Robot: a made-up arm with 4 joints.
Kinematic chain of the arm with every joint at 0, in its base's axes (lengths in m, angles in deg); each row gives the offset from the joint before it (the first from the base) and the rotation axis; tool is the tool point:
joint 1: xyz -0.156 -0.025 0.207 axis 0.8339 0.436 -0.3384
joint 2: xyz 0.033 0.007 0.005 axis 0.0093 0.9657 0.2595
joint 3: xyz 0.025 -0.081 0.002 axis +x
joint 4: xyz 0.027 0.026 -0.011 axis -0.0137 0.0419 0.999
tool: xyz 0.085 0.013 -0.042
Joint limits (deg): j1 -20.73..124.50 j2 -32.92..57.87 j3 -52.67..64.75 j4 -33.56..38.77
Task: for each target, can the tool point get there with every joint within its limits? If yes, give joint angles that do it. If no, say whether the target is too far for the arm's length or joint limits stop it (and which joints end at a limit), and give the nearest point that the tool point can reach.
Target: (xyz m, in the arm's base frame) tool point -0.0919 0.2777 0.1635
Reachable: no: too far | nearest point -0.1467 0.1534 0.1580 | short by 0.136 m
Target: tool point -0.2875 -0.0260 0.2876
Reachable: no: joint limits stop it (at a limit: joint 1, joint 2, joint 4) | nearest point -0.1634 0.1270 0.2302 | short by 0.205 m
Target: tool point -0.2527 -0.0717 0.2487
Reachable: no: joint limits stop it (at a limit: joint 1, joint 2, joint 3, joint 4) | nearest point -0.0824 0.0219 0.3254 | short by 0.209 m
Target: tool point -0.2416 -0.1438 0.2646
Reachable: no: joint limits stop it (at a limit: joint 2, joint 3, joint 4) | nearest point -0.0503 -0.1270 0.2127 | short by 0.199 m
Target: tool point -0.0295 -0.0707 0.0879
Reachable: yes | joints 4.45 32.89 1.76 -23.43
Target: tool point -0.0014 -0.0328 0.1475
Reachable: yes | joints 6.72 -0.92 -4.24 23.80
